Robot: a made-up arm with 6 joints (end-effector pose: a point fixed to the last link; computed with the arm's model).
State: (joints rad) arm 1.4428 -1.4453 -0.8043 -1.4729 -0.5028 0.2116
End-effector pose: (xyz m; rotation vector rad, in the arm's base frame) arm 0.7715 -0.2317 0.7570 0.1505 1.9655 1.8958
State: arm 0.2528 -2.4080 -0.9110 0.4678 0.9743 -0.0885
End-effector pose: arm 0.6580 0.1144 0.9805 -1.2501 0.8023 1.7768
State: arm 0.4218 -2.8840 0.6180 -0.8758 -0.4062 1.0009
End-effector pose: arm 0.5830 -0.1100 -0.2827 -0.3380 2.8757 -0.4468
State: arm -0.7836 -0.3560 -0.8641 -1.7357 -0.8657 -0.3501
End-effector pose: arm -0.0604 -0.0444 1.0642 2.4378 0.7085 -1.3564
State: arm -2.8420 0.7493 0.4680 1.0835 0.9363 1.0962
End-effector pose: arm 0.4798 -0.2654 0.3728 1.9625 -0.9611 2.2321
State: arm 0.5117 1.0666 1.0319 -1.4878 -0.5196 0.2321
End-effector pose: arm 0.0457 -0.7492 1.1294 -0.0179 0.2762 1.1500
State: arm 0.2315 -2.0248 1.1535 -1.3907 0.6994 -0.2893
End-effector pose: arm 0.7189 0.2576 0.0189 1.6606 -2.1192 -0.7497
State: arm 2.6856 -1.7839 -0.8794 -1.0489 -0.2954 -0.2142
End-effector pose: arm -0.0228 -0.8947 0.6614 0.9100 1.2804 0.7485
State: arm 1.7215 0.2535 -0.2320 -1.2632 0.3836 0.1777
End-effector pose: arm -0.3323 0.0131 1.1269 -1.4272 0.5839 0.8479
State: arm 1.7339 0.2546 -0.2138 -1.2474 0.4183 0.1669
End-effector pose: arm -0.3380 0.0174 1.1219 -1.4451 0.5690 0.8170
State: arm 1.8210 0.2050 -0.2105 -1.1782 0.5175 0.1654
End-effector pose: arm -0.3410 0.0414 1.1182 -1.4600 0.5678 0.7624
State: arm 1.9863 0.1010 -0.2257 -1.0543 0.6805 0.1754
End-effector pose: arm -0.3356 0.0875 1.1130 -1.4739 0.5917 0.6792
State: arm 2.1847 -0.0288 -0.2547 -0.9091 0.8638 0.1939
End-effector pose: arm -0.3186 0.1426 1.1041 -1.4847 0.6419 0.5833
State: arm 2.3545 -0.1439 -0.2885 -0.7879 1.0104 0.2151
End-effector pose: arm -0.2966 0.1868 1.0958 -1.4840 0.6995 0.5062
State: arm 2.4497 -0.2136 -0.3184 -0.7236 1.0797 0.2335
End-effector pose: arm -0.2828 0.2067 1.0949 -1.4671 0.7337 0.4746
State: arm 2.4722 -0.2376 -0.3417 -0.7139 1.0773 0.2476
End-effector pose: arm -0.2817 0.2046 1.1024 -1.4394 0.7364 0.4881
